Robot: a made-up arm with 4 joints.
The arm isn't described. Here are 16 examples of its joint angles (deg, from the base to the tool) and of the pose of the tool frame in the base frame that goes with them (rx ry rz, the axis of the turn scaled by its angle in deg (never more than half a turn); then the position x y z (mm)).
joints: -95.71 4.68 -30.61 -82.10
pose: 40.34 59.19 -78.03 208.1 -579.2 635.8
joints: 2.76 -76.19 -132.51 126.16
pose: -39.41 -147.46 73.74 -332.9 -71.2 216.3
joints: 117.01 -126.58 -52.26 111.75
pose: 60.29 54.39 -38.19 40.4 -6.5 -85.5
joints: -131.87 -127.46 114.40 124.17
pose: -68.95 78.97 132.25 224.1 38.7 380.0
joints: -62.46 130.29 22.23 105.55
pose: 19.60 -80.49 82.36 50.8 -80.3 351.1
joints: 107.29 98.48 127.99 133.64
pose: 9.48 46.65 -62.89 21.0 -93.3 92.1
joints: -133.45 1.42 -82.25 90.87
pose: 100.55 -107.08 -50.66 285.6 -171.5 238.7
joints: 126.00 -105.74 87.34 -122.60
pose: 78.61 -82.79 125.48 256.0 -365.8 -168.0
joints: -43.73 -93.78 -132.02 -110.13
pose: -84.68 -134.77 -63.75 18.4 255.1 247.8
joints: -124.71 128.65 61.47 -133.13
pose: -38.15 -47.84 -31.11 69.5 304.7 339.6
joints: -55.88 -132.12 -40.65 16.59
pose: 84.08 -27.94 155.06 166.7 185.1 645.7
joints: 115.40 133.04 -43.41 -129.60
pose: 11.40 10.91 89.70 -96.4 -50.8 433.5
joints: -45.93 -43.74 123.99 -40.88
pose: 64.70 65.41 60.72 254.4 -199.0 390.7
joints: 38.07 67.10 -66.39 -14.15
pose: 13.39 -37.79 5.38 -348.5 -445.0 404.9
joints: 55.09 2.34 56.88 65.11
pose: -83.19 -78.70 20.94 -384.6 -195.7 131.8
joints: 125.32 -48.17 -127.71 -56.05
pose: -114.57 35.30 56.48 -15.0 293.1 -245.3
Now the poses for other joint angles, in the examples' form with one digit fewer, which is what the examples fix.
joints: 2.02 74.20 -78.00 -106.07
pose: 106.1 -4.9 -0.8 -169 -570 256
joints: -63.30 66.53 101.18 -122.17
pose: -47.8 -110.7 -51.9 -13 211 240
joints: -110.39 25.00 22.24 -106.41
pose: 107.5 110.6 -81.2 31 -489 94
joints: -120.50 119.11 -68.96 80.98
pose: -1.6 61.8 89.8 256 -54 200
